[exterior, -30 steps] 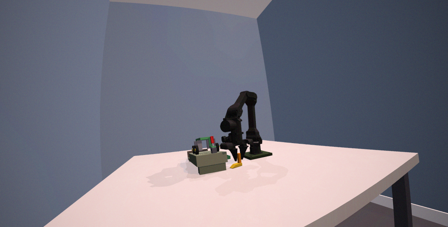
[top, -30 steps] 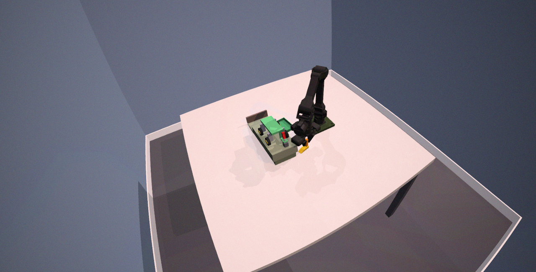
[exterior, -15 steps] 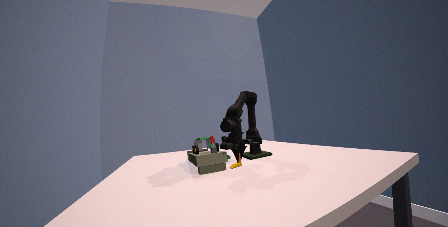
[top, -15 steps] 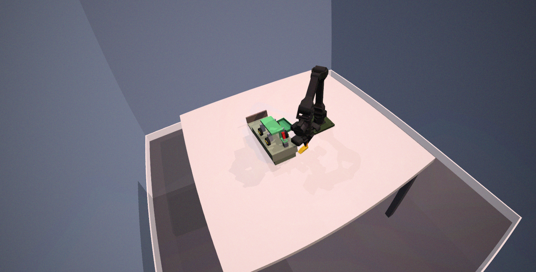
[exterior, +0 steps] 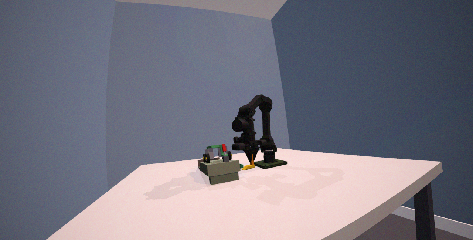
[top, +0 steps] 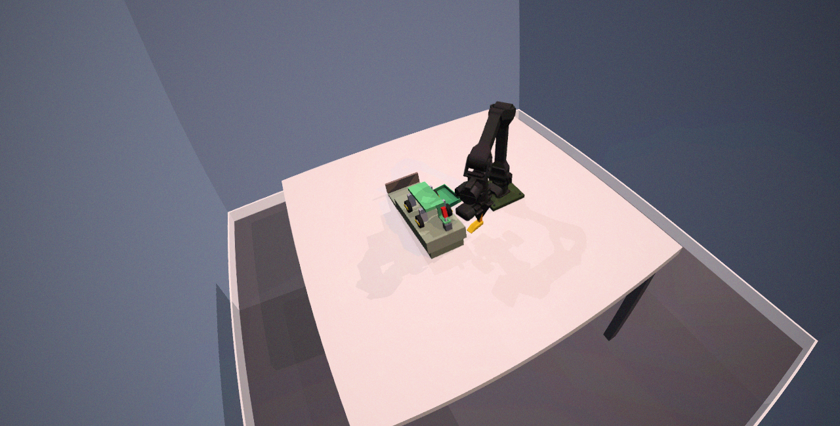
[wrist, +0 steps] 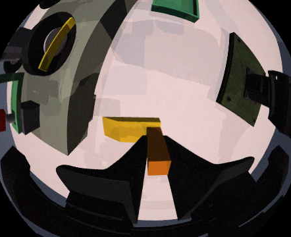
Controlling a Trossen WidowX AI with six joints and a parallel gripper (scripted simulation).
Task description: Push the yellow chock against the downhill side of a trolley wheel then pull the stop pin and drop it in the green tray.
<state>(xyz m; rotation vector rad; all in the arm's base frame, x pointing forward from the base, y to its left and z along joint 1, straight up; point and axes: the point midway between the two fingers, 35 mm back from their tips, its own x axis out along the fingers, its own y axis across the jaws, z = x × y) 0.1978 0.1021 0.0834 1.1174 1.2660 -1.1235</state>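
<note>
The red-headed stop pin is 130 mm ahead of my gripper tip, 70 mm above it and 30 mm to the right of it. From my gripper tip the other things lie so: ramp (140 mm to the right, 130 mm ahead, 20 mm below); green trolley (140 mm to the right, 130 mm ahead, 50 mm above); yellow chock (20 mm ahead, 10 mm below).
</note>
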